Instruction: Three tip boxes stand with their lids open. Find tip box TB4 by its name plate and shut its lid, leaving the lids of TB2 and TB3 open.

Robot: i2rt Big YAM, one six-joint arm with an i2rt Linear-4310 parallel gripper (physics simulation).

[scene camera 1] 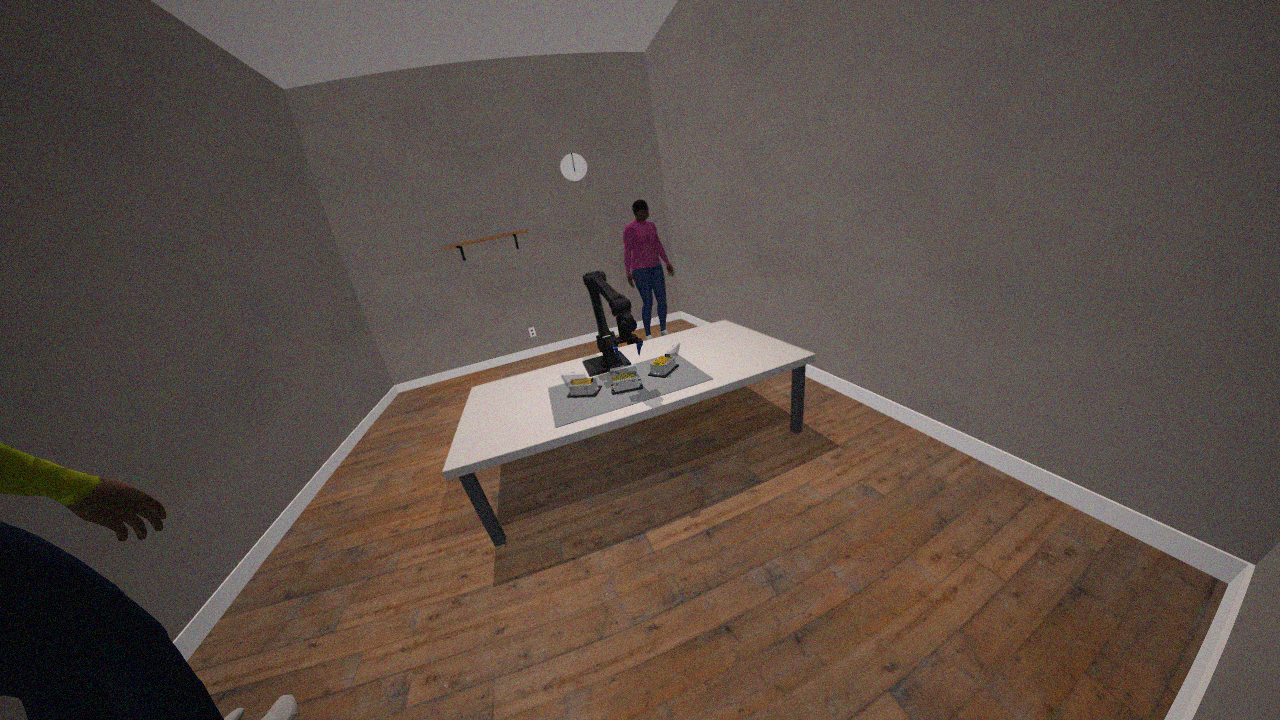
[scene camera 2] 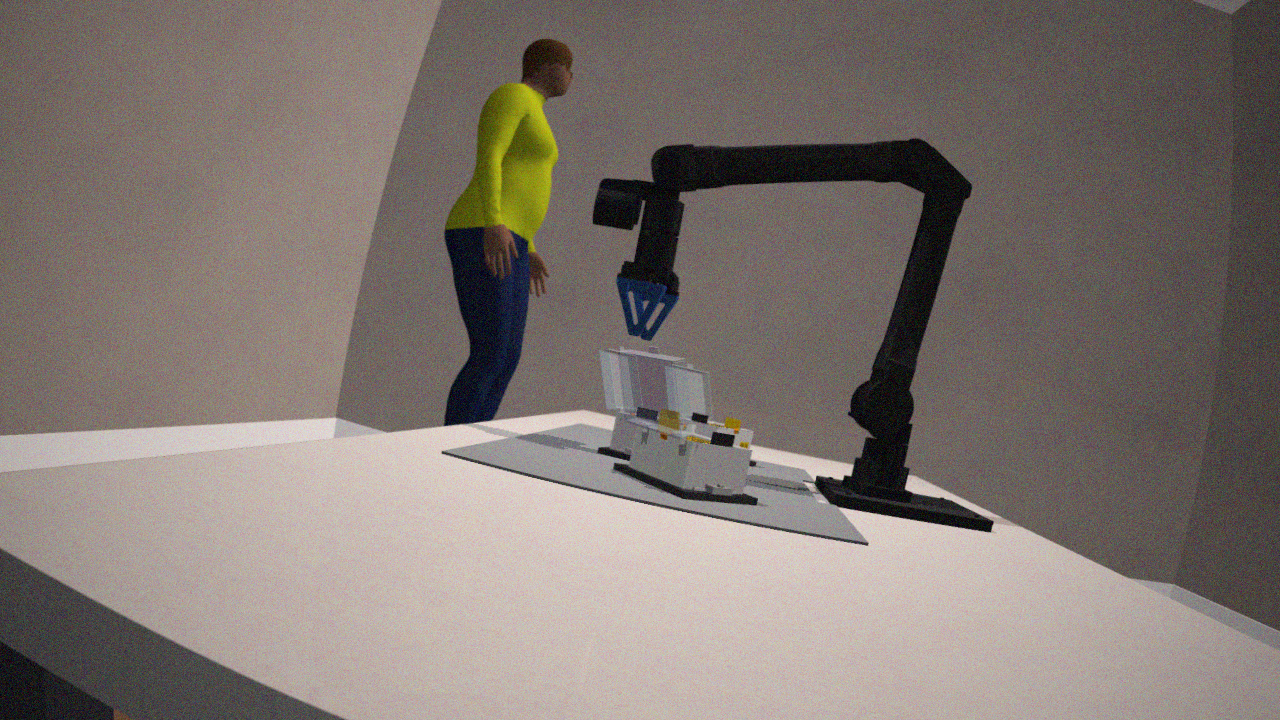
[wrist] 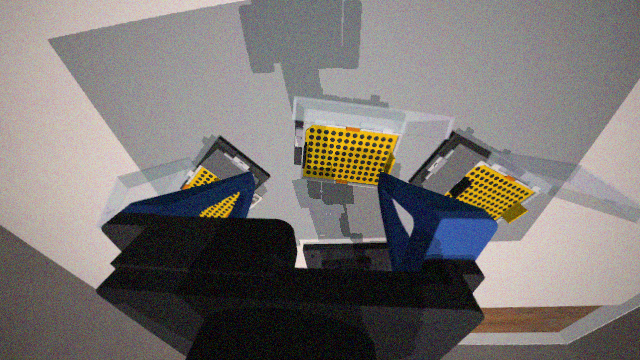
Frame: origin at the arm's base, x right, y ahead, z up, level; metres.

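Seen in the pictures: gripper, between the fingertips: (scene camera 1: 629,357) (scene camera 2: 640,337) (wrist: 314,179); arm's base, origin of its link: (scene camera 1: 610,363) (scene camera 2: 875,493) (wrist: 347,268).
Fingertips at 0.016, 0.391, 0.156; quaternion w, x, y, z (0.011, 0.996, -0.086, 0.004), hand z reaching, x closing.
Offsets run from my fingertips to a thing's top centre, as dx, dy, dz. "pt": to the spot under its first point. Level surfaces: height alone.
TB4, the middle box @(pt +0.044, +0.012, -0.102) (scene camera 1: 625,381) (wrist: 350,155), has a yellow tip rack and its clear lid @(pt +0.030, +0.039, -0.028) (wrist: 345,109) stands open on the far side. TB2 (scene camera 1: 582,386) (wrist: 492,192) is at the right in the wrist view, lid open. TB3 (scene camera 1: 663,366) (wrist: 203,176) is at the left there, lid open, partly hidden by a finger. No name plate can be read in the wrist view. My gripper (scene camera 1: 627,352) (scene camera 2: 640,336) (wrist: 314,179) is open and empty, fingers pointing down. In scene camera 2 its tips show a little above the raised clear lids @(pt -0.268, -0.029, -0.053) (scene camera 2: 653,380).
The boxes stand on a grey mat @(dz -0.170) (scene camera 1: 572,413) (scene camera 2: 537,456) (wrist: 200,90) on a white table @(dz -0.173) (scene camera 1: 501,429) (scene camera 2: 402,555). The arm's black base (scene camera 2: 904,505) (wrist: 345,256) is behind TB4. A person in yellow (scene camera 2: 514,161) and one in pink (scene camera 1: 642,246) stand beyond the table.
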